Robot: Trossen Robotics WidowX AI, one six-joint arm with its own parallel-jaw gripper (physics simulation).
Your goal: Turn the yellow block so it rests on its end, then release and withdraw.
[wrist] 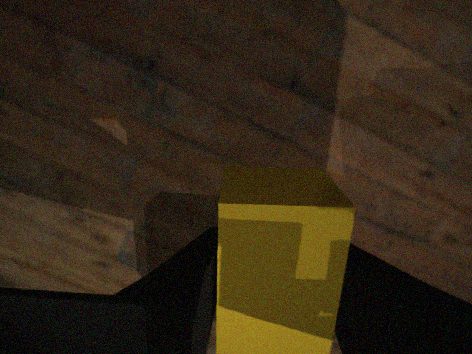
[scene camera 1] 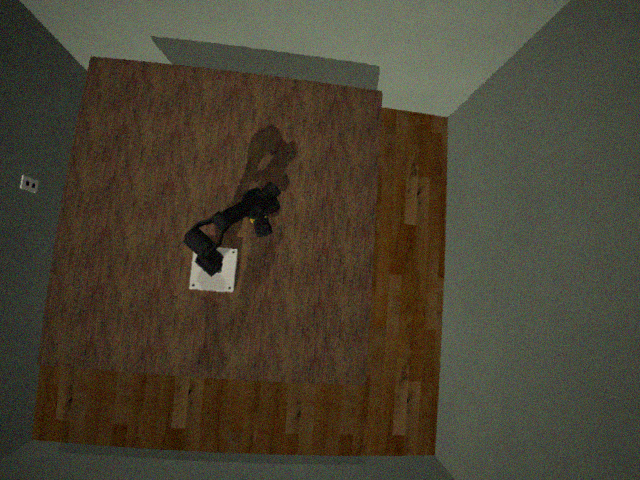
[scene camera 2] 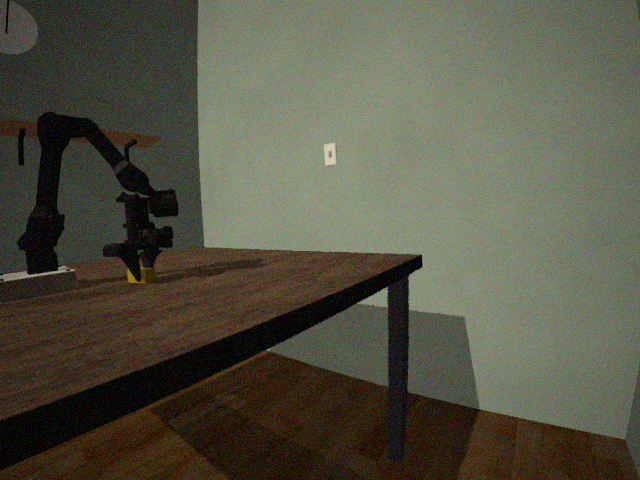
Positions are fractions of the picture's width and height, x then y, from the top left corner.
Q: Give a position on a yellow block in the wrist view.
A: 0.60, 0.66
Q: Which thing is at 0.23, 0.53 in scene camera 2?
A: My gripper.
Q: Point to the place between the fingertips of my gripper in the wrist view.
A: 0.57, 0.68
